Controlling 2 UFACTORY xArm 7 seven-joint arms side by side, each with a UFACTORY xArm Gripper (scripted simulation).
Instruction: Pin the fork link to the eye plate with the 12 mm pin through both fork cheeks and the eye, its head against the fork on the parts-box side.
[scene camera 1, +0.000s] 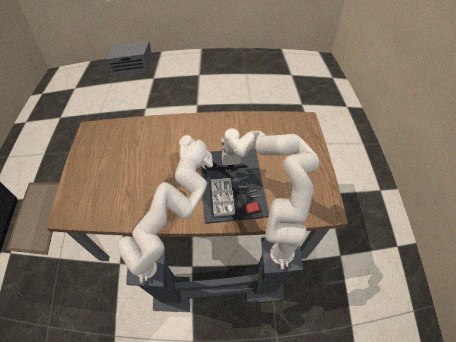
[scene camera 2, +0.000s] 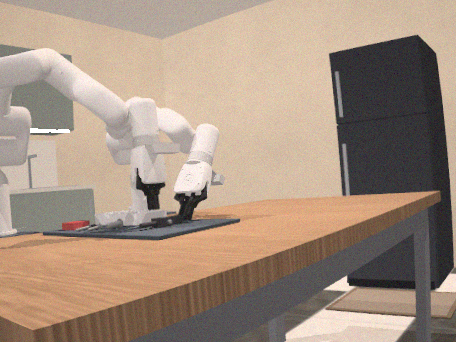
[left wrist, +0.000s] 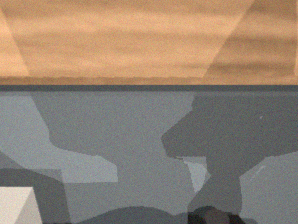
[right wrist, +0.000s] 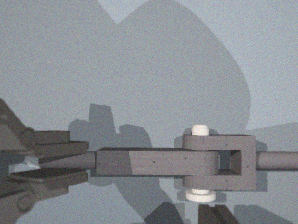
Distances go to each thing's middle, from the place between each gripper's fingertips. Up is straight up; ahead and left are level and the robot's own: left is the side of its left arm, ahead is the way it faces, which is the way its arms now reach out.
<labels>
I see the dark mat (scene camera 1: 249, 175) 7 cm behind my right hand (scene camera 2: 153, 209) and 7 cm below it.
The dark mat lies 100 mm to the right of my left hand (scene camera 2: 184, 218), 100 mm behind it and 30 mm below it.
</labels>
